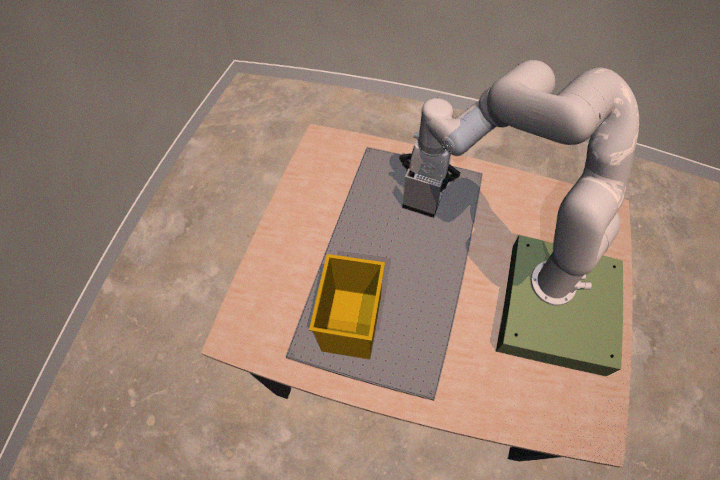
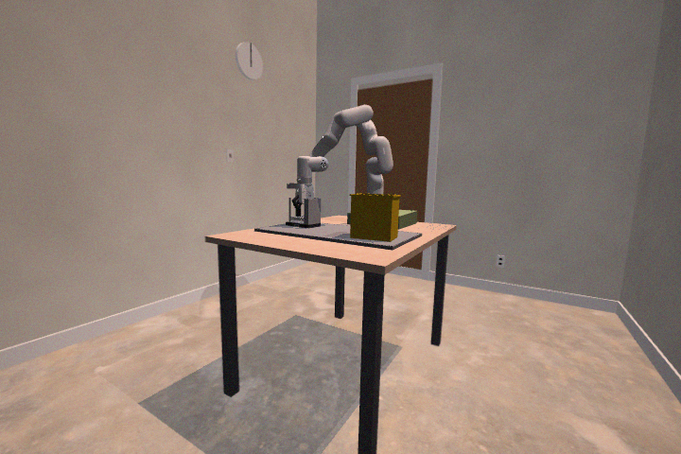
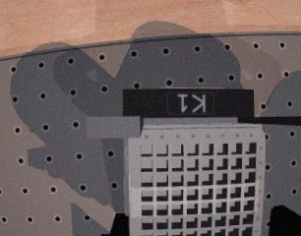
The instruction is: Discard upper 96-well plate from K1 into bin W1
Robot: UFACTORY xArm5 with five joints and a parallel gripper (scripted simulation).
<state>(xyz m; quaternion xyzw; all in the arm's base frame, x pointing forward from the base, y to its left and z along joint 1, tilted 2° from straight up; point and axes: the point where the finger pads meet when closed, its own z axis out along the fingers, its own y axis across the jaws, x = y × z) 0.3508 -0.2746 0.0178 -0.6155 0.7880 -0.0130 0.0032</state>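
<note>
The 96-well plate lies 2 cm below my hand. Also, from my hand: yellow plastics bin W1 (15 cm ahead, 41 cm to the left, 2 cm above).
</note>
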